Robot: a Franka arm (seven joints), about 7 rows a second.
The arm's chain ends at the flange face. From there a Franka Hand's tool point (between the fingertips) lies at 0.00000 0.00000 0.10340 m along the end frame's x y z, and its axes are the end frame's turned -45 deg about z.
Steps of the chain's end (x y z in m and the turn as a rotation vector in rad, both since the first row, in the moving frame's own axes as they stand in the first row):
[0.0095, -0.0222, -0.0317, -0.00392, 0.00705, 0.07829]
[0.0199, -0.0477, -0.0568, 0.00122, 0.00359, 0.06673]
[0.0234, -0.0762, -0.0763, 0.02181, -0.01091, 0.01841]
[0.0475, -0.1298, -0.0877, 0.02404, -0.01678, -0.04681]
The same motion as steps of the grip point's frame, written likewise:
[0.0226, -0.0082, -0.0317, -0.00776, 0.00221, 0.07829]
[0.0481, -0.0195, -0.0568, -0.00168, 0.00340, 0.06673]
[0.0712, -0.0397, -0.0763, 0.02314, 0.00771, 0.01841]
[0.1258, -0.0612, -0.0877, 0.02886, 0.00513, -0.04681]

